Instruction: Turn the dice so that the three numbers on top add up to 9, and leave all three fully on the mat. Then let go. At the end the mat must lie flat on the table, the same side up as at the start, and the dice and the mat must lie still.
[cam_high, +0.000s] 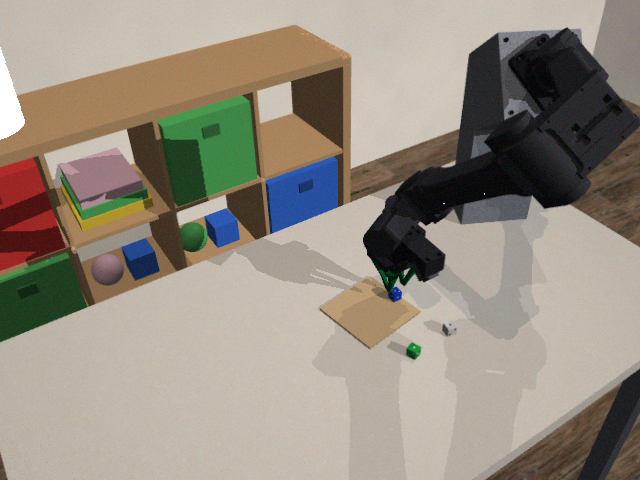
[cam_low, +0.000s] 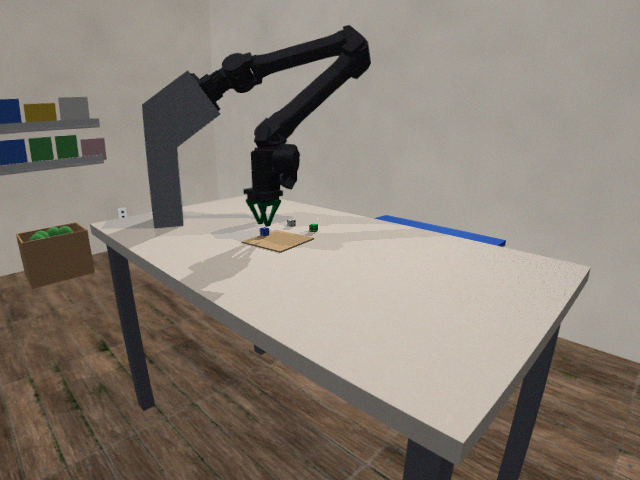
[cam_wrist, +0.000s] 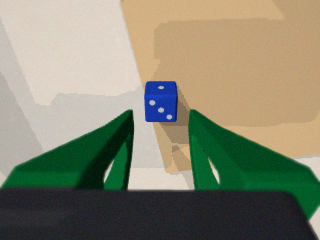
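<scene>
Right now my hand is 3 cm above the blue die. The rest, counted from my hand: tan mat: 6 cm ahead, 4 cm below; green die: 5 cm ahead, 14 cm to the left, 3 cm below; white die: 4 cm behind, 12 cm to the left, 3 cm below.
</scene>
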